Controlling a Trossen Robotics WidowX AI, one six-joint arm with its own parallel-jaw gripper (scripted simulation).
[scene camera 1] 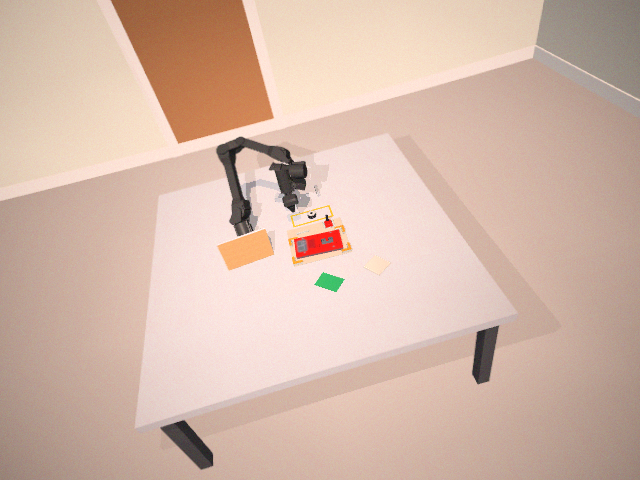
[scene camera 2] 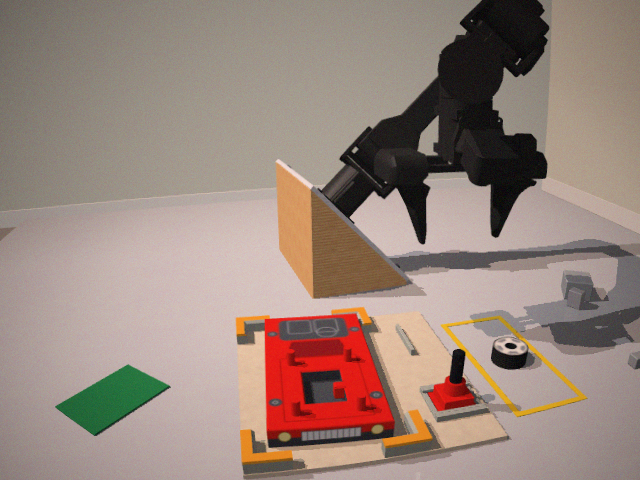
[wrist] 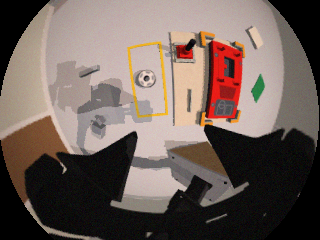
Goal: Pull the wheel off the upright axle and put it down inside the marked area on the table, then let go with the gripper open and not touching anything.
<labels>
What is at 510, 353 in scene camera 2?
A black wheel.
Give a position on a red car body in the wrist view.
225, 65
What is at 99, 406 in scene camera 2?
A green patch.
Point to a red car body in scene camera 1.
312, 245
</labels>
